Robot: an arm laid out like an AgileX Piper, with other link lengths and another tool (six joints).
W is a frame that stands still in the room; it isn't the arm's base.
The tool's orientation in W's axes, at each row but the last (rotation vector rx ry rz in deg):
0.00 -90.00 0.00
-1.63 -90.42 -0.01
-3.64 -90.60 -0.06
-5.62 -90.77 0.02
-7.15 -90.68 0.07
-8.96 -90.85 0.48
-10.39 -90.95 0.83
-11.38 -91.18 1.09
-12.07 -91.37 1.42
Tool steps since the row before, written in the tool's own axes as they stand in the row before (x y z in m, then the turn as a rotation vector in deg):
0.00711 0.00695 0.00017 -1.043 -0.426 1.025
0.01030 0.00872 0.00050 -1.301 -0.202 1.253
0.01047 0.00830 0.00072 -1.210 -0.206 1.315
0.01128 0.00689 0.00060 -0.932 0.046 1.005
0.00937 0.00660 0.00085 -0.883 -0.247 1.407
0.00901 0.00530 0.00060 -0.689 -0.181 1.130
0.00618 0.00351 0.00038 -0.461 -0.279 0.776
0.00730 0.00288 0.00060 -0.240 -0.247 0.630
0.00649 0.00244 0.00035 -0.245 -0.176 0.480
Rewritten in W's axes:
-0.00017 0.00695 0.00711 -1.025 -0.426 -1.043
-0.00042 0.00891 0.01014 -1.247 -0.203 -1.307
-0.00048 0.00873 0.01013 -1.310 -0.200 -1.216
-0.00031 0.00761 0.01082 -0.988 0.049 -0.949
-0.00042 0.00738 0.00880 -1.413 -0.207 -0.884
-0.00021 0.00625 0.00840 -1.133 -0.147 -0.692
-0.00009 0.00427 0.00569 -0.795 -0.252 -0.444
-0.00039 0.00391 0.00682 -0.650 -0.206 -0.225
-0.00019 0.00341 0.00604 -0.493 -0.154 -0.234

